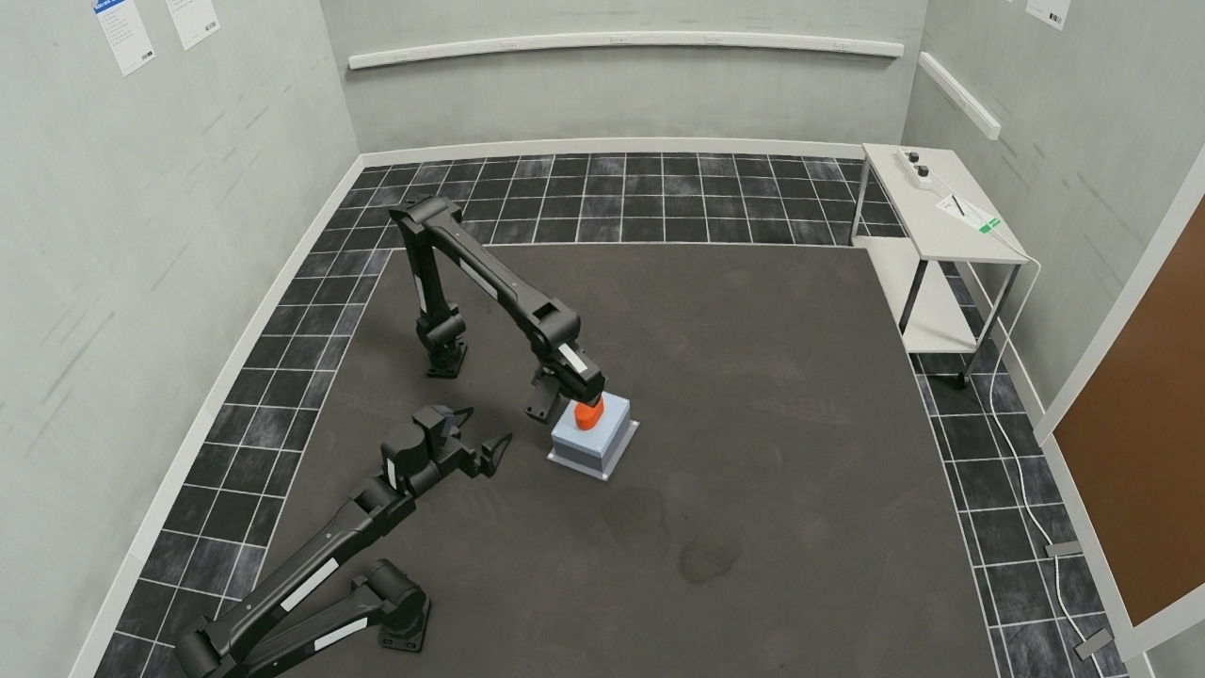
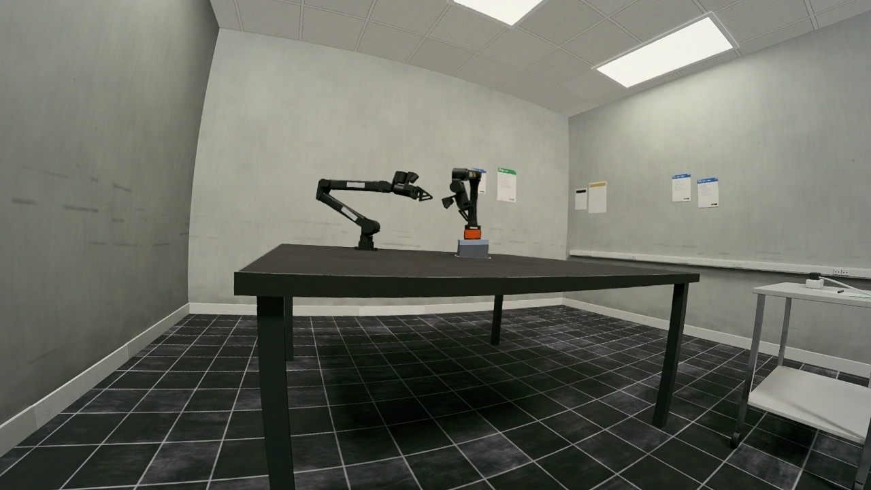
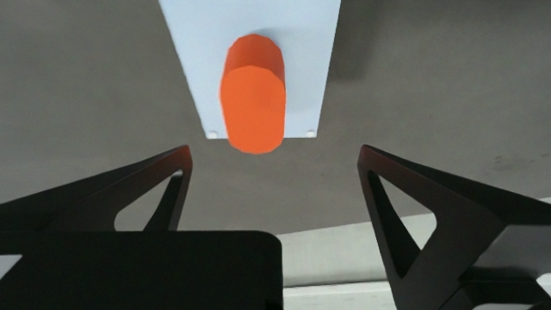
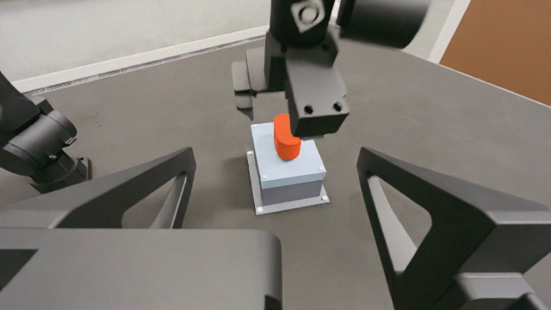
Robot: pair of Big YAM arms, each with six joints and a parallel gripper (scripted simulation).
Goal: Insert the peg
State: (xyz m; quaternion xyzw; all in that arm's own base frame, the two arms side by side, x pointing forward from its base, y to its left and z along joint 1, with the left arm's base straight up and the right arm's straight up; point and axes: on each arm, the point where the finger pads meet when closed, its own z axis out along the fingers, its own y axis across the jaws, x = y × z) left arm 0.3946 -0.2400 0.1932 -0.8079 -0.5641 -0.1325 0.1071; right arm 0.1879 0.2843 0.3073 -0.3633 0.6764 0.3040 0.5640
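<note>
Right now the orange peg is 2 cm ahead of my left hand, 1 cm to the left of it and 9 cm below it. Also, from my left hand: light blue plate 2 cm ahead, 2 cm to the left, 12 cm below.
</note>
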